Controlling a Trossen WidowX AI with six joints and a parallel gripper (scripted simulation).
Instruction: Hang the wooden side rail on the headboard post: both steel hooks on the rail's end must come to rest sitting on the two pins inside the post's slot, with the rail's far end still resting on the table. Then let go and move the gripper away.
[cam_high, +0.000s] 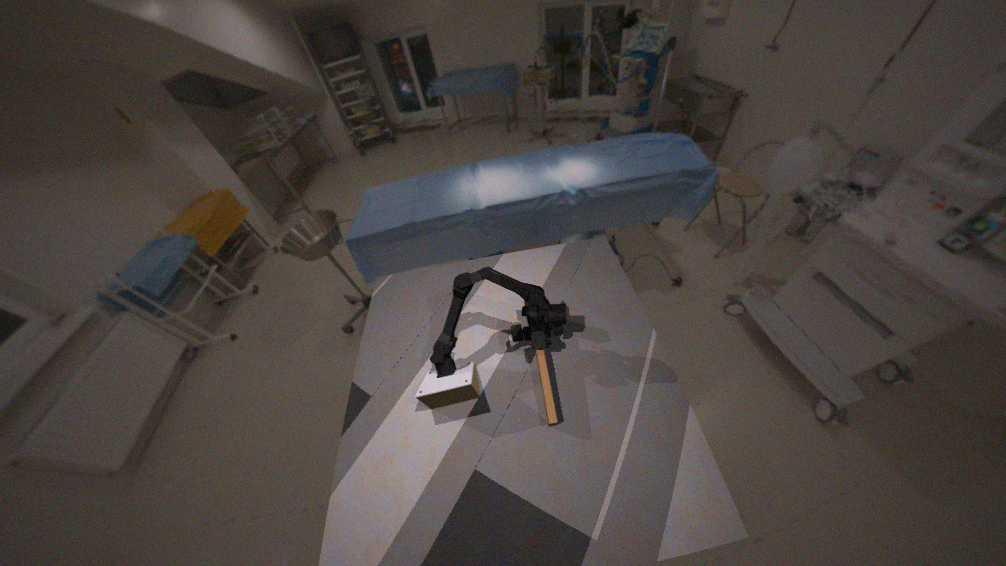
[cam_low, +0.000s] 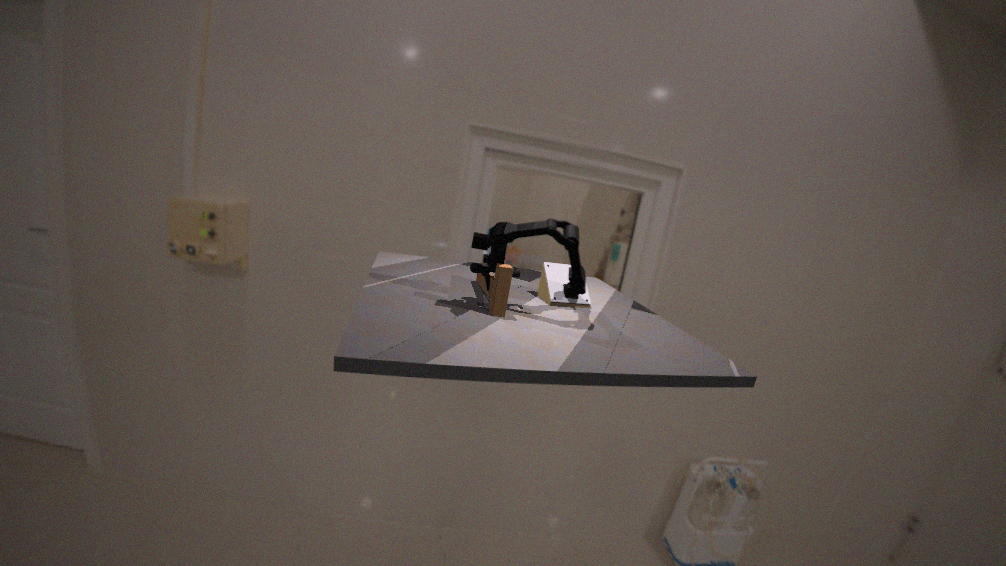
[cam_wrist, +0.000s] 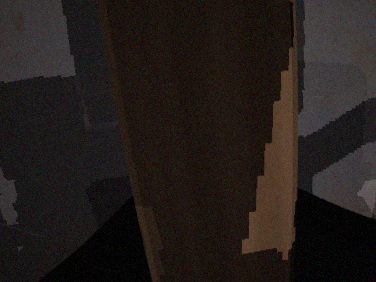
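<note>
The headboard post lies 1 cm ahead of my gripper tip, 13 cm to the left of it and 4 cm above it.
</note>
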